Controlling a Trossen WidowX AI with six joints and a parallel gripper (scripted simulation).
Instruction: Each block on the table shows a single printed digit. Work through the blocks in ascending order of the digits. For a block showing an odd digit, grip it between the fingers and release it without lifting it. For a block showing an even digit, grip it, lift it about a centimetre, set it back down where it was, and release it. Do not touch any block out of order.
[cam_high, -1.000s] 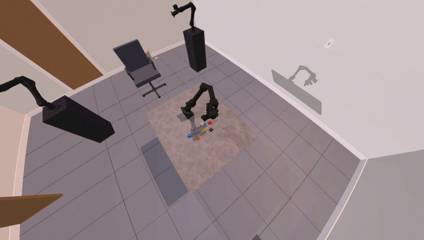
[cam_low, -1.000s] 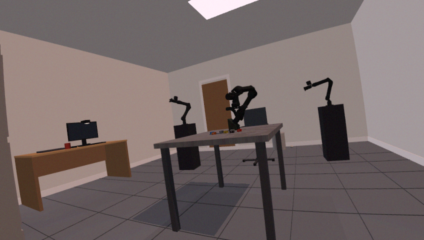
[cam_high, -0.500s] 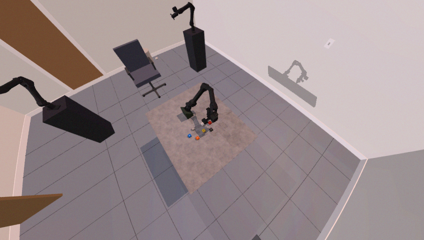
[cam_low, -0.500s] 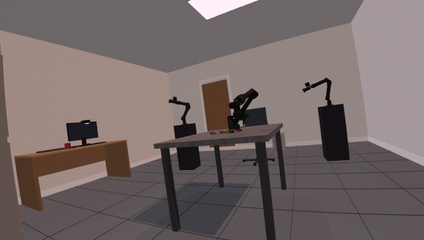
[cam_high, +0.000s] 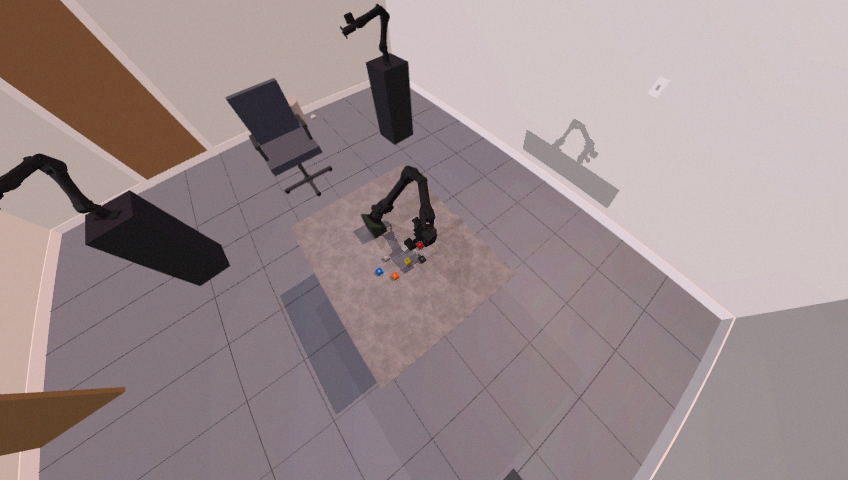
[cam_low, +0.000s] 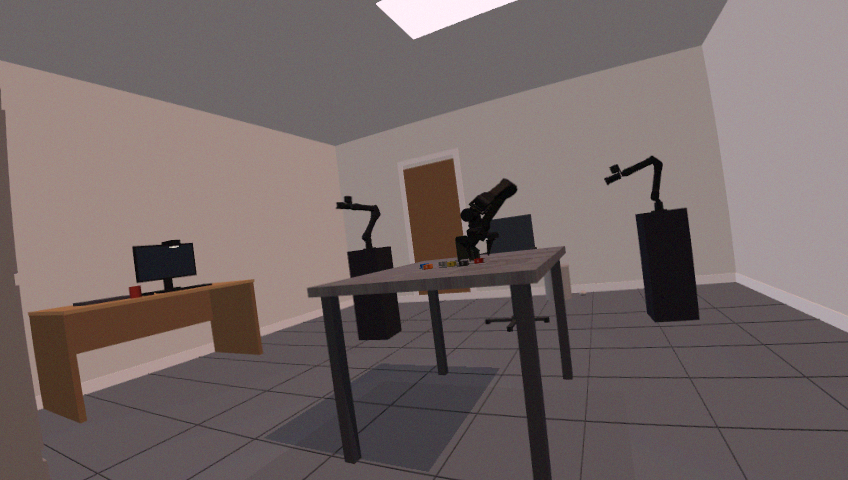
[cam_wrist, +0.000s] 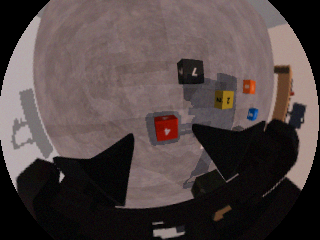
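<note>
Right now the red block is 20 mm below my gripper tip and 10 mm to the right of it. From my gripper tip the other things lie so: yellow block (120 mm to the right, 20 mm below, 20 mm ahead); then orange block (230 mm to the right, 50 mm ahead, 20 mm below); then dark grey block (70 mm ahead, 50 mm to the right, 20 mm below).
</note>
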